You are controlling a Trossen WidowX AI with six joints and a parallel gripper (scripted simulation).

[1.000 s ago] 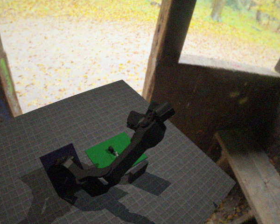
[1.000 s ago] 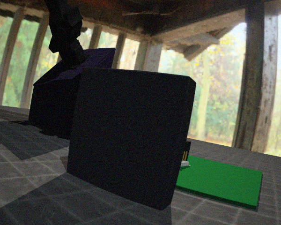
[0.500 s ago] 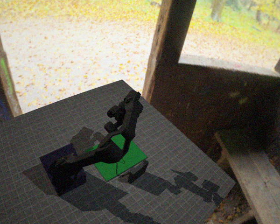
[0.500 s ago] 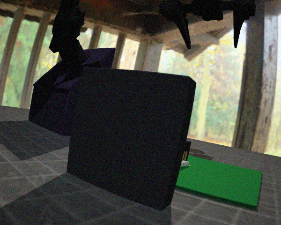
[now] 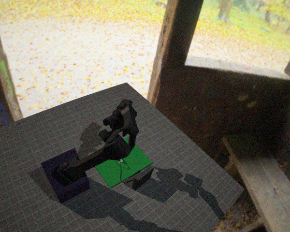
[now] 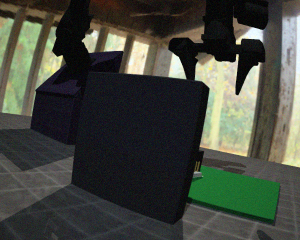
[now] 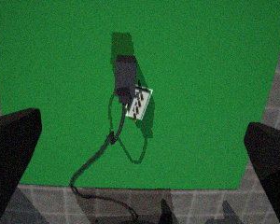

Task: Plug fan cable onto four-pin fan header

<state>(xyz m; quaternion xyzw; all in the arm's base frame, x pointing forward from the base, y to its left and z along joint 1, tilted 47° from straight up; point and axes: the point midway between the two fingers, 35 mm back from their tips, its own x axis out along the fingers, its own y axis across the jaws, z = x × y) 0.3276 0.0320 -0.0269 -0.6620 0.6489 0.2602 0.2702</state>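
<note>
The fan plug is 13 cm below my gripper tip, 1 cm to the right of it and 1 cm behind it. From my gripper tip the other things lie so: fan header 15 cm below, 4 cm to the right, 1 cm ahead; green board 16 cm below, 4 cm to the right, 1 cm ahead; dark fan 23 cm to the right, 9 cm below, 1 cm ahead.
</note>
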